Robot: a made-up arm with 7 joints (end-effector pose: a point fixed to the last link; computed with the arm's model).
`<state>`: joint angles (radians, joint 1 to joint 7).
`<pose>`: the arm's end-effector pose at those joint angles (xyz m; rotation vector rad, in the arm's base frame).
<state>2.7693 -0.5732 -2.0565 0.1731 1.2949 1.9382 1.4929</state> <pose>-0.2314 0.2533 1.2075 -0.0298 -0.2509 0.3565</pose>
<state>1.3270 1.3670 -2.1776 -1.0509 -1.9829 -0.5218 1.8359</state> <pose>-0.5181 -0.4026 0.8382 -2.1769 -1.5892 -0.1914</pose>
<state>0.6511 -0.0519 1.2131 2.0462 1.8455 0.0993 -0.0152</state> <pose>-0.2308 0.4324 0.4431 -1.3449 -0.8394 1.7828</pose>
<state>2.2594 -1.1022 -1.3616 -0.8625 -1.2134 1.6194 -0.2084</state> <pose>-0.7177 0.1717 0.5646 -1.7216 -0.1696 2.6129</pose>
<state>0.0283 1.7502 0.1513 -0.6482 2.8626 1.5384 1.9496</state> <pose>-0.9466 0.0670 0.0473 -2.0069 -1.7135 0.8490</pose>
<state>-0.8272 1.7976 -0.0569 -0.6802 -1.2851 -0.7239 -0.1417</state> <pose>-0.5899 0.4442 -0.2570 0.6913 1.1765 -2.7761</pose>
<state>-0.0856 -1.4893 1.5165 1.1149 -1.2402 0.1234 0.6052</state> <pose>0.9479 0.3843 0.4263 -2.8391 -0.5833 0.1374</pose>
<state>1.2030 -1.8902 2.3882 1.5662 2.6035 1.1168 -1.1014</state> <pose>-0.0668 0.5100 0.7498 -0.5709 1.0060 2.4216</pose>
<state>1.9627 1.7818 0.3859 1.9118 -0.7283 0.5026 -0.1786</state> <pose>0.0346 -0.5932 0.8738 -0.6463 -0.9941 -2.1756</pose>
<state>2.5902 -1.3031 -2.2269 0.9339 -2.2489 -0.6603 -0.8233</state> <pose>-0.5873 0.8175 0.7851 0.8879 -1.3181 0.6226</pose>
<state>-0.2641 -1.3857 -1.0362 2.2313 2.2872 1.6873 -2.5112</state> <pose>-0.0010 -0.2735 0.2018 2.0450 -0.5736 -0.8932</pose>
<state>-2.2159 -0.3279 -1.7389 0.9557 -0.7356 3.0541 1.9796</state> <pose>-0.3044 -0.0332 1.1058 0.7949 -0.9165 0.8307</pose>
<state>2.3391 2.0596 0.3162 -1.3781 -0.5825 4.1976 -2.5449</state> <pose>0.4652 -0.0769 -0.1283 0.7958 0.2559 -2.8665</pose>
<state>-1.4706 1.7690 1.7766 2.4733 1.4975 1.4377 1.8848</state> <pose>0.2016 0.0512 0.4100 -0.7495 1.9050 -1.7616</pose>
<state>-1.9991 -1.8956 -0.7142 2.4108 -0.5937 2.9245 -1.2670</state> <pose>-0.3860 -0.1326 0.0072 3.0645 -0.4439 -0.1421</pose>
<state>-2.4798 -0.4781 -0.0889 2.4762 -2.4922 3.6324 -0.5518</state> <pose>-0.3337 -0.3462 0.5196 1.5157 0.4754 2.0661</pose>
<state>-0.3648 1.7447 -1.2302 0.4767 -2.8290 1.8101 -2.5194</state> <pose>-0.9153 0.0652 0.5731 -1.9757 -0.5432 2.3805</pose>
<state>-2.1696 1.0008 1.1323 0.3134 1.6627 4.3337 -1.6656</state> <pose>0.6371 0.4527 0.6965 -1.0569 -1.8720 1.3946</pose>
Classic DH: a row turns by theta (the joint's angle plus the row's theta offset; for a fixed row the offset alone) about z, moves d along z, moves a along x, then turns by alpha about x. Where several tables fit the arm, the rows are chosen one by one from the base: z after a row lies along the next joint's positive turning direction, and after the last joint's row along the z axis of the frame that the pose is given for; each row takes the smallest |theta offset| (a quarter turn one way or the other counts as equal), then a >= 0, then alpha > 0; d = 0 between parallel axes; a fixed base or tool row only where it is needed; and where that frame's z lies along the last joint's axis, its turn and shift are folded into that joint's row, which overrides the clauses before.
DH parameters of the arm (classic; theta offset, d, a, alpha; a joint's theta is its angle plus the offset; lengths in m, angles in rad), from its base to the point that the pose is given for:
joint 1: 0 0.359 0 1.5708
joint 2: 0 0.059 0 -1.5708
joint 3: 0 0.486 0.029 -1.5708
joint 4: 0 0.073 -0.023 1.5708
joint 5: 0 0.454 0 1.5708
joint 6: 1.5708 0.153 0.176 1.5708
joint 7: 0 0.024 0 0

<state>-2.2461 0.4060 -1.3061 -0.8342 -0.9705 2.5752 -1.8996</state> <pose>0.3760 -0.0115 0.8510 1.2758 -1.0393 1.8026</pose>
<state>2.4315 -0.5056 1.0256 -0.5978 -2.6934 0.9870 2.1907</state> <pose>-0.0178 0.2100 1.3908 -0.9265 0.5467 -0.3648</pose>
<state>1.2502 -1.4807 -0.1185 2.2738 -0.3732 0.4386 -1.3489</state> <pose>0.2422 0.1639 -0.1999 0.1285 1.9601 -2.3403</pose>
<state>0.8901 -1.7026 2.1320 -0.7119 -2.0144 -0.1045 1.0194</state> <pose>0.9374 0.2845 0.0603 2.4860 -1.0201 -0.5645</pose>
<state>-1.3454 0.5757 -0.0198 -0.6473 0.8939 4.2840 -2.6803</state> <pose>-0.0793 0.5065 1.0848 1.3580 2.0934 -1.2284</pose>
